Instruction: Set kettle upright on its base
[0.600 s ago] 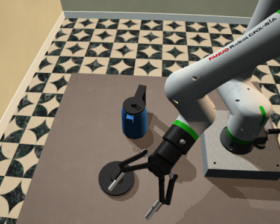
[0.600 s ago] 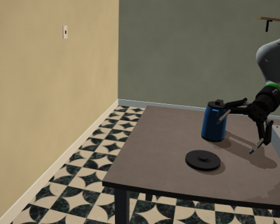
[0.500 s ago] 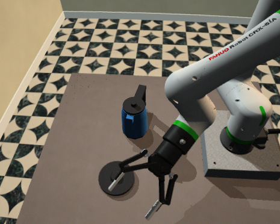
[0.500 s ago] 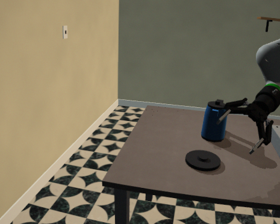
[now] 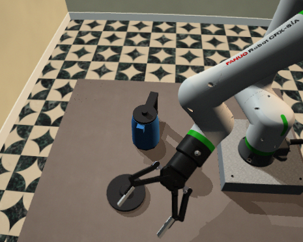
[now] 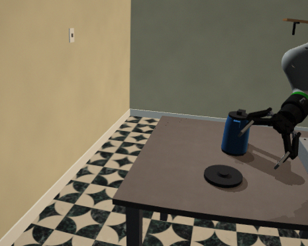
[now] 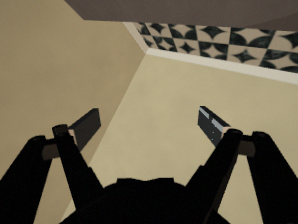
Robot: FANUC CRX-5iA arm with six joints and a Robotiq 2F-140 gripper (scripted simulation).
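Right now my hand is 3 cm past the blue kettle, 45 cm to the left of it and 12 cm above it. Also, from my hand: round black base (6 cm ahead, 17 cm to the right, 20 cm below).
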